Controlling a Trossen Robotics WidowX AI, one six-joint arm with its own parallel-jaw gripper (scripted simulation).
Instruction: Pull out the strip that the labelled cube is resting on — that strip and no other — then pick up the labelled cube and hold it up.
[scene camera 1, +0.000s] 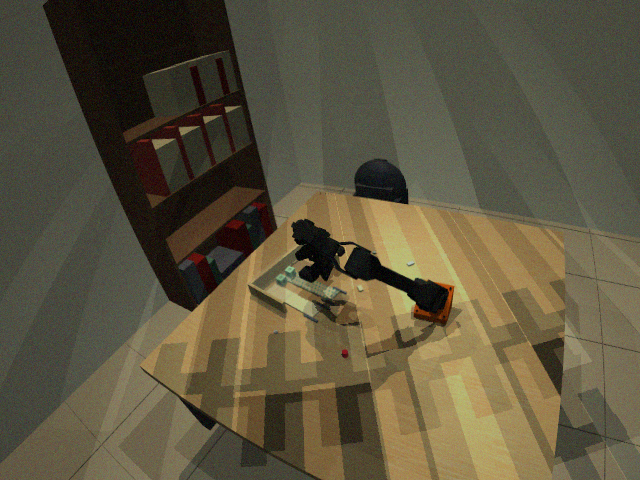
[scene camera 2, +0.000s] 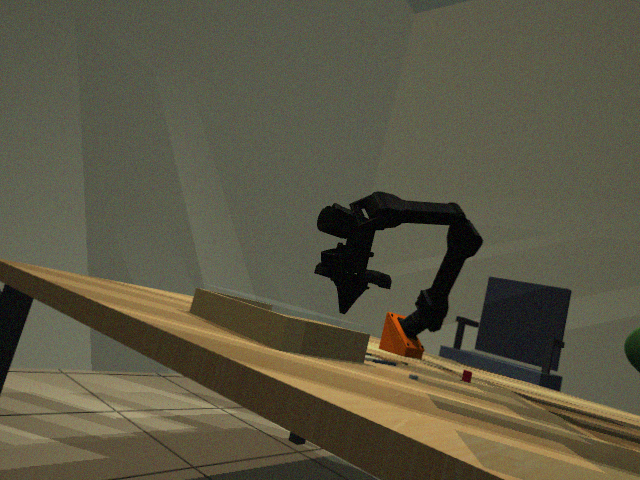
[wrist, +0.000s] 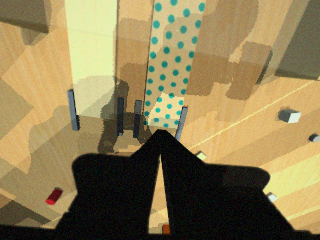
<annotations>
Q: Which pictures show my gripper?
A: Scene camera 1, scene camera 2 and the wrist view: all of them.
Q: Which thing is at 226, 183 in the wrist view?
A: My gripper.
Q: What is my gripper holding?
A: Nothing.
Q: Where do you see my gripper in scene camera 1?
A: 325, 280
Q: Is my gripper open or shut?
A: Shut.
</annotations>
